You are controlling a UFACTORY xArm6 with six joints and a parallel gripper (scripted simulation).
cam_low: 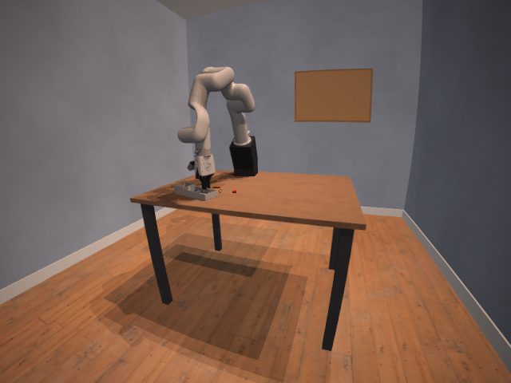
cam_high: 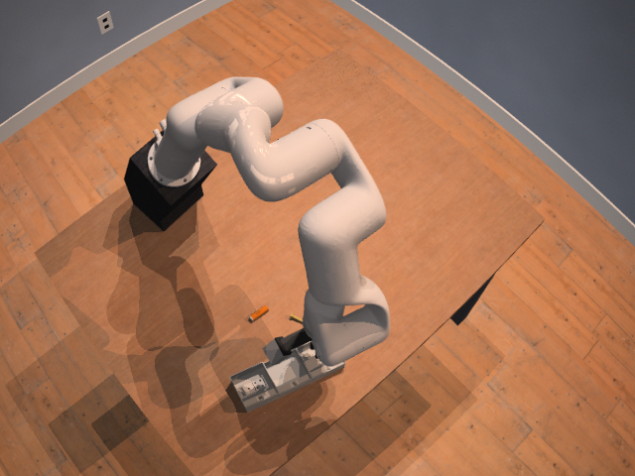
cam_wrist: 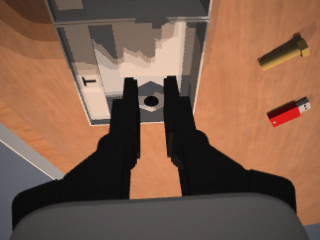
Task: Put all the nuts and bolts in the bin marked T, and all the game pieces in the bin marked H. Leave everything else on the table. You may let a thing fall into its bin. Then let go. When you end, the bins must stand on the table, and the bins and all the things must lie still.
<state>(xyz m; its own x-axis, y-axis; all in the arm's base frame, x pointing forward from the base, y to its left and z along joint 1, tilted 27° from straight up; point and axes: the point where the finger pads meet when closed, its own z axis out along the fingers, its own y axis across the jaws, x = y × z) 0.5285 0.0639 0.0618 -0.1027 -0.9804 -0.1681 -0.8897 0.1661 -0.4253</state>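
The grey hex nut is 2 cm below my hand. The rest, counted from my hand: grey bin tray (8 cm to the right, 4 cm below); then brass bolt (11 cm behind, 6 cm below, 1 cm to the left); then red USB stick (14 cm behind, 8 cm to the left, 6 cm below).
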